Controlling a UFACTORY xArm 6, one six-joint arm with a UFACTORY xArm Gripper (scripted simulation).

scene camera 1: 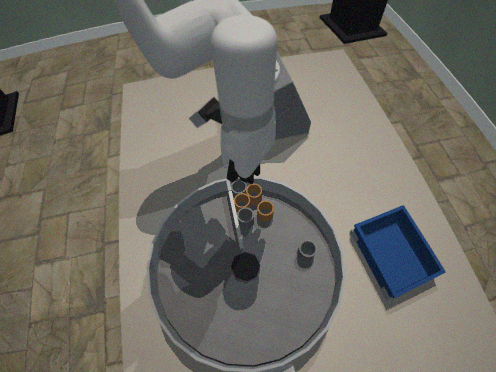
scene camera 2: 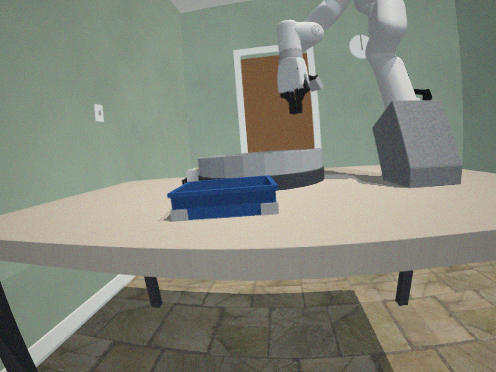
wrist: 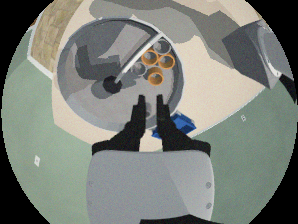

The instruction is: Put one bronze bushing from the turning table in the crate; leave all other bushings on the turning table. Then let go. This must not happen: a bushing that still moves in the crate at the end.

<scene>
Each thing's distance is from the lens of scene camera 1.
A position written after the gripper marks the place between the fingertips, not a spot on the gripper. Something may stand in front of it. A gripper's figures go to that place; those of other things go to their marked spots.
gripper [scene camera 1: 249, 175]: 0.56 m
blue crate [scene camera 1: 408, 260]: 0.81 m
grey turning table [scene camera 1: 261, 301]: 0.65 m
The marked spots on the blue crate and the grey turning table are 0.39 m apart.
</scene>
